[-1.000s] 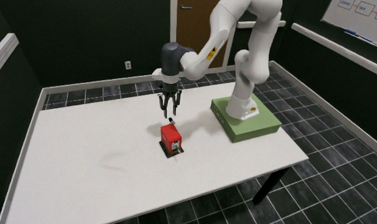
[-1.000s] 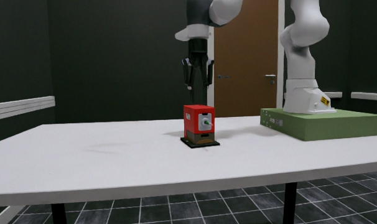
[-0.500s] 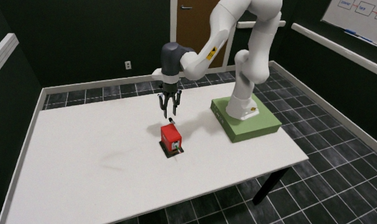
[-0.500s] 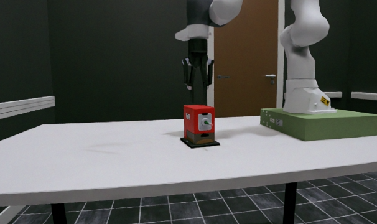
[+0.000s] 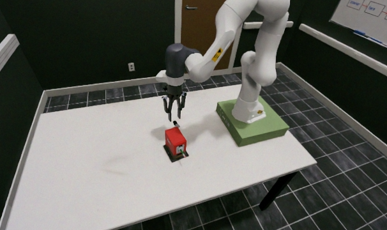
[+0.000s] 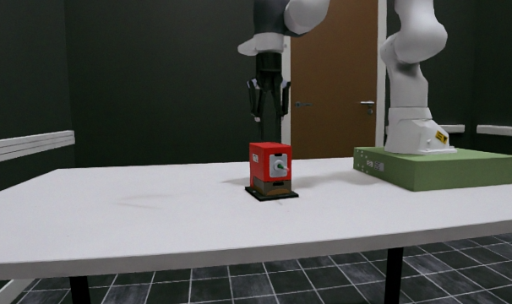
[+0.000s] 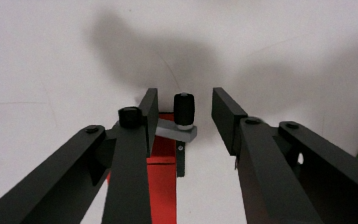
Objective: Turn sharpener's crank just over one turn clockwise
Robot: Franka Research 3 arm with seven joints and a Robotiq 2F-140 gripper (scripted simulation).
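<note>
The black knob lies 2 cm to the left of my hand and 5 cm below it. From my hand the other things lie so: crank 1 cm ahead, 3 cm to the left, 6 cm below.
</note>
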